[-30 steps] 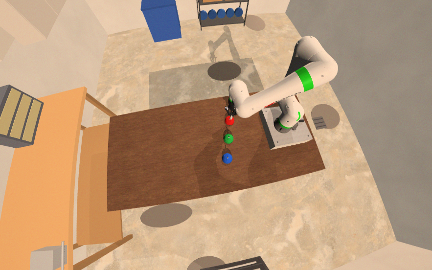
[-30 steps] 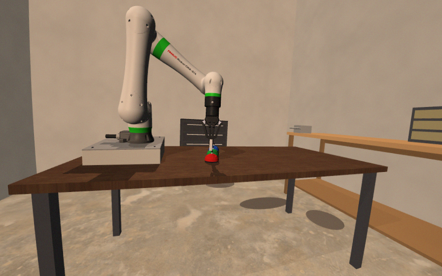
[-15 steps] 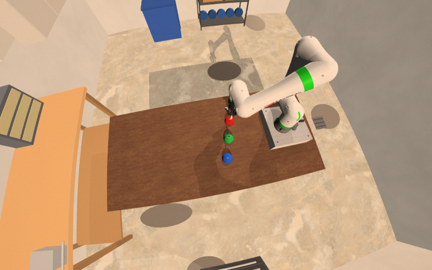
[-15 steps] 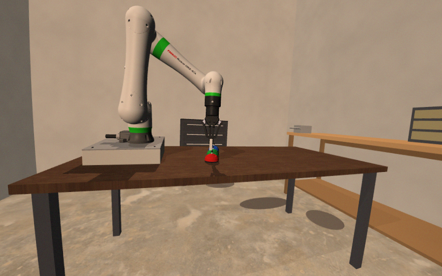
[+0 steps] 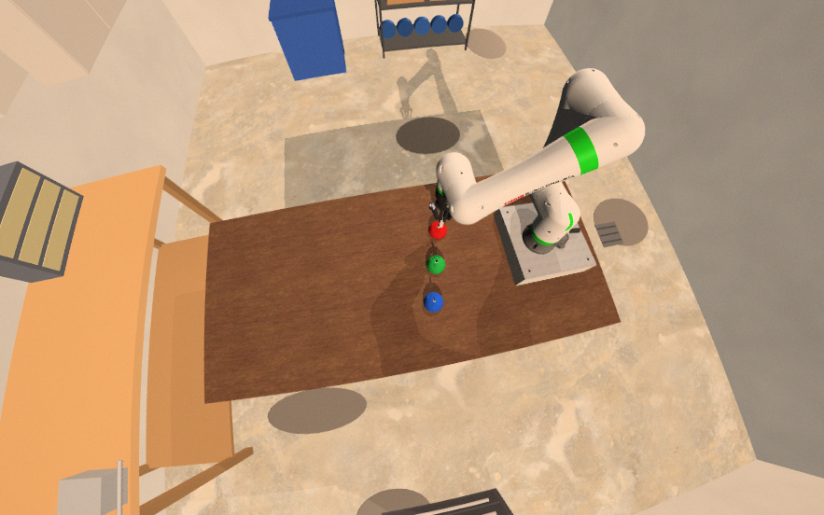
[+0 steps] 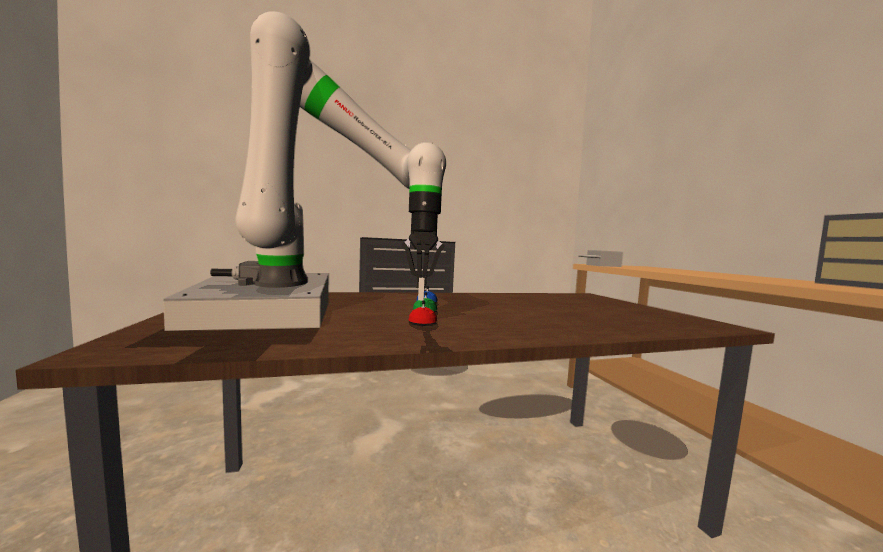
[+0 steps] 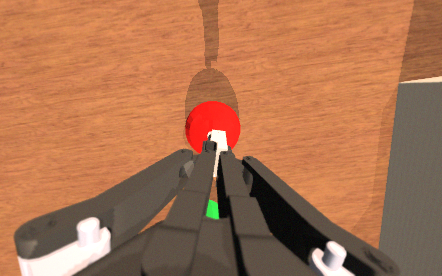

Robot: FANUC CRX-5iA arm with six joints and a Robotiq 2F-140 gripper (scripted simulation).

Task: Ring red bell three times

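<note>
Now: the red bell 60 mm below my hand and 10 mm ahead of it. Also, from my hand: blue bell: 330 mm to the left, 70 mm ahead, 60 mm below; then green bell: 160 mm to the left, 60 mm below, 40 mm ahead.
</note>
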